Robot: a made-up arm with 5 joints. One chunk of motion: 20 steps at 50 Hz.
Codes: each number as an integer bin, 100 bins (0 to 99) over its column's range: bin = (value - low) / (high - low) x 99, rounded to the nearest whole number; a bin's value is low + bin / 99 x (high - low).
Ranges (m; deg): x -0.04..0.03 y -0.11..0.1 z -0.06..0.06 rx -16..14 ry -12..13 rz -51..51
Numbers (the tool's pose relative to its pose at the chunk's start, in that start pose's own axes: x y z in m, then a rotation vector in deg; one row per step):
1: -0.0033 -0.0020 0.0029 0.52 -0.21 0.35
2: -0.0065 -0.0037 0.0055 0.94 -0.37 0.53
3: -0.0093 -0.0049 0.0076 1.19 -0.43 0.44
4: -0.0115 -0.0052 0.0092 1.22 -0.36 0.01
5: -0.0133 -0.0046 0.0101 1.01 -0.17 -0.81
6: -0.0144 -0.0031 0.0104 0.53 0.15 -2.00
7: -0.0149 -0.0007 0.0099 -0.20 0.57 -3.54
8: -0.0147 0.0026 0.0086 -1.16 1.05 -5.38
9: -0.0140 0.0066 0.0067 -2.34 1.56 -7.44
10: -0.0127 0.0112 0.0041 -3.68 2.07 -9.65
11: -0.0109 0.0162 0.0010 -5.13 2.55 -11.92
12: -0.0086 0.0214 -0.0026 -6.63 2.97 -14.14
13: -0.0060 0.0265 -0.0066 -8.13 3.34 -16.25
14: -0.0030 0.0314 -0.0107 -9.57 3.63 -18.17
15: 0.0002 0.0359 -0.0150 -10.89 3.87 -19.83
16: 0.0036 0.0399 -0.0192 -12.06 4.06 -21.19
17: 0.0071 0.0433 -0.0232 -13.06 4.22 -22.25
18: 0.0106 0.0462 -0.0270 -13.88 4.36 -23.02
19: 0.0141 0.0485 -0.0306 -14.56 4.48 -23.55
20: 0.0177 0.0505 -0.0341 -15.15 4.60 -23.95
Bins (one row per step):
1: 52 51 52 55 47 50
2: 47 50 54 56 46 50
3: 43 50 56 57 46 50
4: 40 49 57 57 46 50
5: 38 50 58 56 47 49
6: 36 50 58 55 48 48
7: 35 52 58 52 50 46
8: 36 53 57 49 52 44
9: 37 55 55 45 54 42
10: 39 57 53 41 56 40
11: 41 59 50 36 58 38
12: 44 62 47 31 59 36
13: 48 64 44 26 61 34
14: 52 67 41 21 62 32
15: 57 69 37 17 63 30
16: 62 71 34 13 64 29
17: 67 72 30 10 64 28
18: 72 74 27 7 65 27
19: 77 75 24 5 65 27
20: 82 76 21 3 66 26

